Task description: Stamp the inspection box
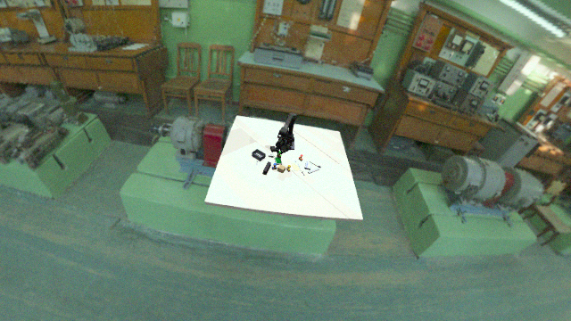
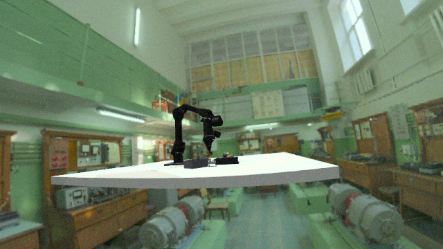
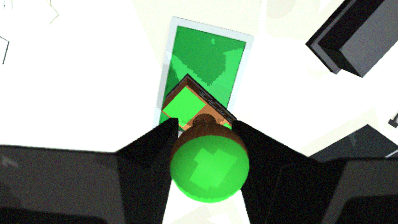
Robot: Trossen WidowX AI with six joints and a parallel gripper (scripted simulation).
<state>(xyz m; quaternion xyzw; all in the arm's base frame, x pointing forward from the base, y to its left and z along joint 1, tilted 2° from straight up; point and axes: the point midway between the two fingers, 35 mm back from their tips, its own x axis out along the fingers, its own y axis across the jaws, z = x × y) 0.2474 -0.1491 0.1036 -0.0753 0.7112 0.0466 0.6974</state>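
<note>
Now: gripper tip 8 cm above the green ink pad. Also, from my gripper tip: black bar 12 cm to the right, 10 cm ahead, 7 cm below; then green stamp right at my gripper tip; then tan block 12 cm ahead, 6 cm below, 1 cm to the left.
</note>
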